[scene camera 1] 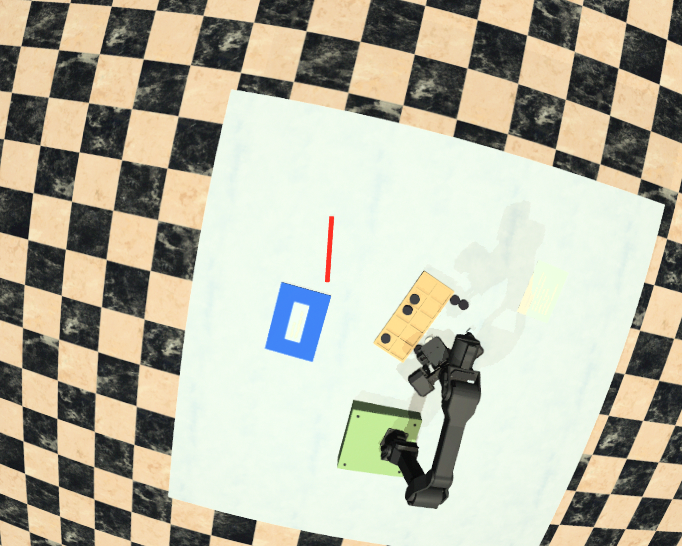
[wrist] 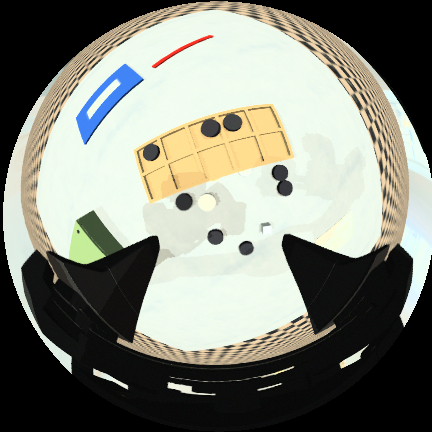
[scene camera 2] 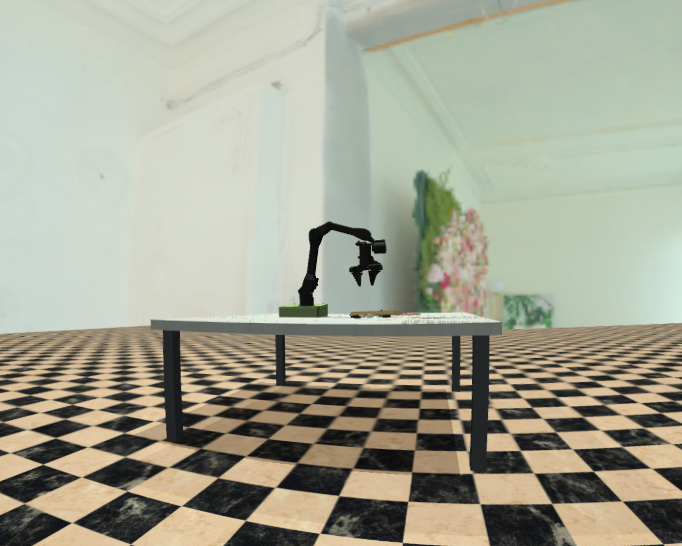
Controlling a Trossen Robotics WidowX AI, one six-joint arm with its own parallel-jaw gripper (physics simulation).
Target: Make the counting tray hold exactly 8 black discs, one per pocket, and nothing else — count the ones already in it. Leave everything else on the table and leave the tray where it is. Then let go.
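The counting tray (scene camera 1: 435, 284) (wrist: 215, 160) is tan with two rows of five pockets. Its far row in the wrist view holds three black discs: one (scene camera 1: 385, 338) (wrist: 151, 152) in the left end pocket, one (scene camera 1: 407, 309) (wrist: 210, 128) in the middle pocket, one (scene camera 1: 414, 298) (wrist: 232, 122) beside it. Outside lie two touching black discs (scene camera 1: 454, 299) (wrist: 280, 172) near a tray corner, and three more: one (wrist: 184, 202) close to the tray, one (wrist: 215, 236) and one (wrist: 246, 248) farther off. My gripper (scene camera 2: 365, 284) (wrist: 221, 241) is open and empty, high above the table.
A cream disc (wrist: 207, 202) lies beside a black one, and a small white cube (wrist: 266, 228) lies nearby. A blue frame (scene camera 1: 280, 318) (wrist: 131, 75), a red stick (scene camera 1: 329, 249) (wrist: 181, 49) and a pale lined sheet (scene camera 1: 543, 291) lie around. The arm stands on a green base (scene camera 1: 364, 437).
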